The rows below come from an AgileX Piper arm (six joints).
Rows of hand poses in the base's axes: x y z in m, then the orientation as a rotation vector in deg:
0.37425, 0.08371, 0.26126, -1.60, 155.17, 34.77
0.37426, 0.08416, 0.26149, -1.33, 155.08, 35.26
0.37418, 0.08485, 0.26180, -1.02, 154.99, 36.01
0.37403, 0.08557, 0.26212, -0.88, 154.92, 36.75
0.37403, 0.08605, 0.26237, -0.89, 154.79, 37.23
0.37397, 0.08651, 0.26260, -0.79, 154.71, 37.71
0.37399, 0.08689, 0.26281, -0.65, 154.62, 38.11
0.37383, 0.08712, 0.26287, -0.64, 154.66, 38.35
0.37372, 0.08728, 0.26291, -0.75, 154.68, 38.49
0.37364, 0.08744, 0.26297, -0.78, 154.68, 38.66
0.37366, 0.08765, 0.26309, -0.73, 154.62, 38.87
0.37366, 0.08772, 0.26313, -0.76, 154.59, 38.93
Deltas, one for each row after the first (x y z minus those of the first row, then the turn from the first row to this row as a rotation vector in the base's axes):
0.00001, 0.00045, 0.00023, 0.38, 0.05, -0.12
-0.00007, 0.00114, 0.00054, 0.94, 0.16, -0.21
-0.00022, 0.00186, 0.00086, 1.47, 0.26, -0.19
-0.00022, 0.00234, 0.00111, 1.82, 0.23, -0.13
-0.00028, 0.00280, 0.00134, 2.17, 0.27, -0.13
-0.00026, 0.00318, 0.00155, 2.47, 0.29, -0.17
-0.00042, 0.00341, 0.00161, 2.63, 0.38, -0.13
-0.00053, 0.00357, 0.00165, 2.71, 0.41, -0.02
-0.00061, 0.00373, 0.00171, 2.82, 0.44, 0.03
-0.00059, 0.00394, 0.00183, 2.97, 0.44, 0.02
-0.00059, 0.00401, 0.00187, 3.02, 0.42, 0.04

